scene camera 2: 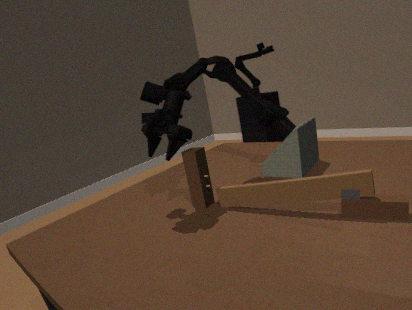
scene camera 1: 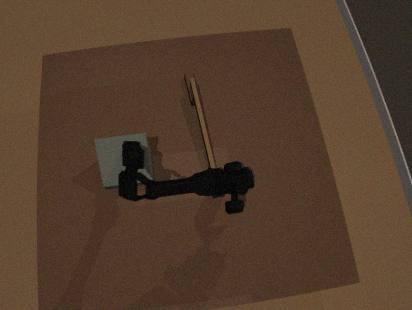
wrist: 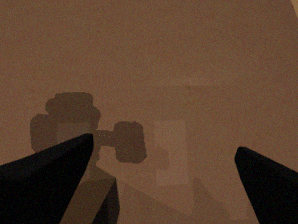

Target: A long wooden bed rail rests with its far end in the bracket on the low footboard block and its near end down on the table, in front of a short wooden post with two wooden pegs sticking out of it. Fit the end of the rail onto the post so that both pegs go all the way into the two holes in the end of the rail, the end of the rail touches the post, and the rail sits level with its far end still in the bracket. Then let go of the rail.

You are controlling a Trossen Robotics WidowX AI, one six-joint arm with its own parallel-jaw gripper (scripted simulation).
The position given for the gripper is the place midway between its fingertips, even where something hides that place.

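Gripper [scene camera 2: 158,158] open, holding nothing. In view too, the gripper [wrist: 166,147].
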